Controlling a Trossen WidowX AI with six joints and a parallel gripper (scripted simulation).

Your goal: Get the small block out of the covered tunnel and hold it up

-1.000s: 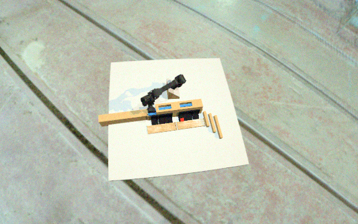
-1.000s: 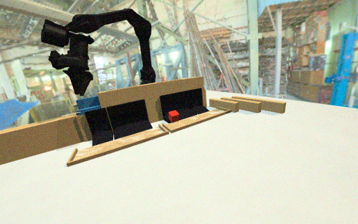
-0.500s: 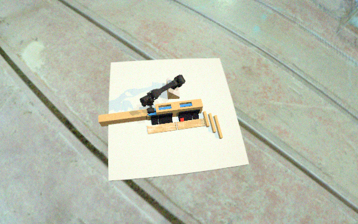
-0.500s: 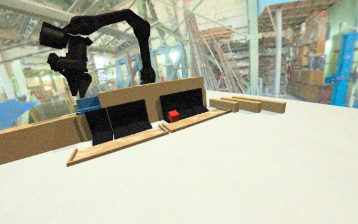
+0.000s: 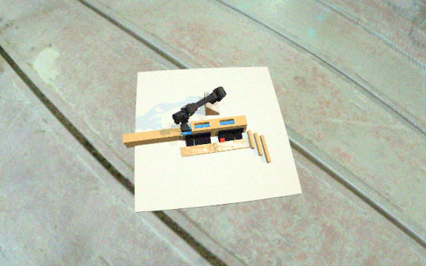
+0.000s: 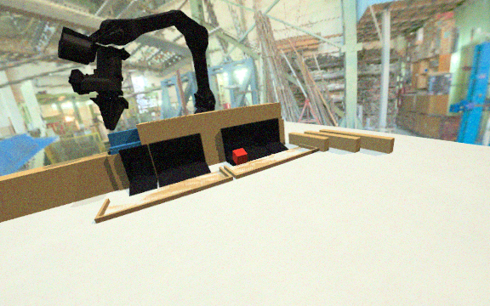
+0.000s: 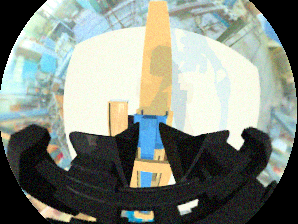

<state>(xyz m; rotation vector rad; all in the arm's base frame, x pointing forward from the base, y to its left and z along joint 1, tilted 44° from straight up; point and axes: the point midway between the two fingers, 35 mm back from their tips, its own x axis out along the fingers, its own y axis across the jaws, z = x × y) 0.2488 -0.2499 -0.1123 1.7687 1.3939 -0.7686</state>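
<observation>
Now: the small red block 31 cm to the left of my gripper tip, 13 cm below it and 8 cm ahead of it. Round my gripper tip: wooden tunnel: 9 cm below, 5 cm to the left, 2 cm ahead.
</observation>
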